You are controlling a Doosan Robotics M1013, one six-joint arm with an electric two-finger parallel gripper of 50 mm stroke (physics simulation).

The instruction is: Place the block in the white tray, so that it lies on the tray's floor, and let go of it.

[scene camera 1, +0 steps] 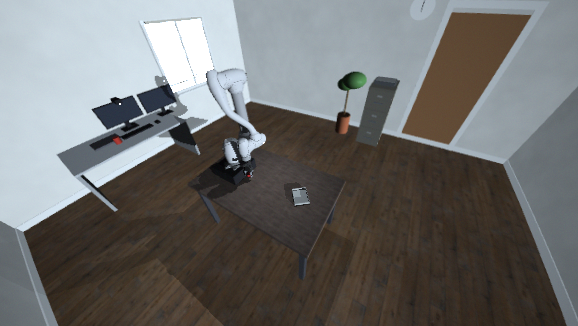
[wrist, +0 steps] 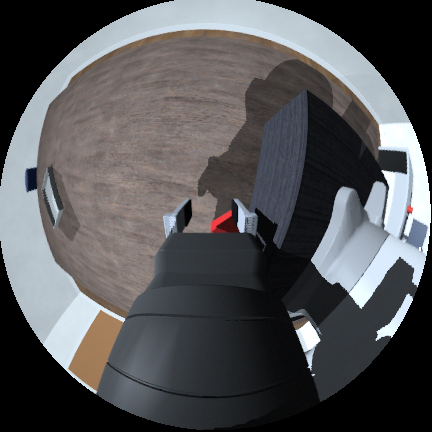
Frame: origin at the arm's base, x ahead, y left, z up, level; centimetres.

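Where they show: gripper, fingertip midpoint: (scene camera 1: 249, 176) (wrist: 211, 207); arm's base, link origin: (scene camera 1: 236, 162) (wrist: 337, 266).
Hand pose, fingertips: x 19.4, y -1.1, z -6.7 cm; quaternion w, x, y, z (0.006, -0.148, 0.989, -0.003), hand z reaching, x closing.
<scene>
Things, the pixels of their top centre, and the offset from my fingertips. Level surfaces: height alone.
- red block, top centre: (wrist: 227, 232) (scene camera 1: 249, 173) dx -3.2, dy +2.8, dz -0.4 cm
- white tray, top centre: (wrist: 48, 198) (scene camera 1: 300, 195) dx +53.7, dy +12.5, dz -1.6 cm
- table, surface height: dz -3.6 cm
The red block (scene camera 1: 249, 176) (wrist: 224, 222) is on the table close beside the dark base box. In the wrist view it shows between the fingers, nearer the right finger, which hides part of it; its lower part is hidden by the gripper body. My gripper (scene camera 1: 248, 173) (wrist: 211, 207) is open, with nothing held, and is low over the table at the block. The white tray (scene camera 1: 301, 203) (wrist: 58, 218) lies on the table, well away from the gripper, at the far left in the wrist view.
The dark base box (scene camera 1: 231, 172) (wrist: 282, 175) stands on the table (scene camera 1: 270, 210) (wrist: 140, 125) right beside the gripper and block. A desk (scene camera 1: 85, 160) with two monitors stands by the wall. A plant (scene camera 1: 343, 122) and a cabinet (scene camera 1: 375, 117) stand beyond the table.
</scene>
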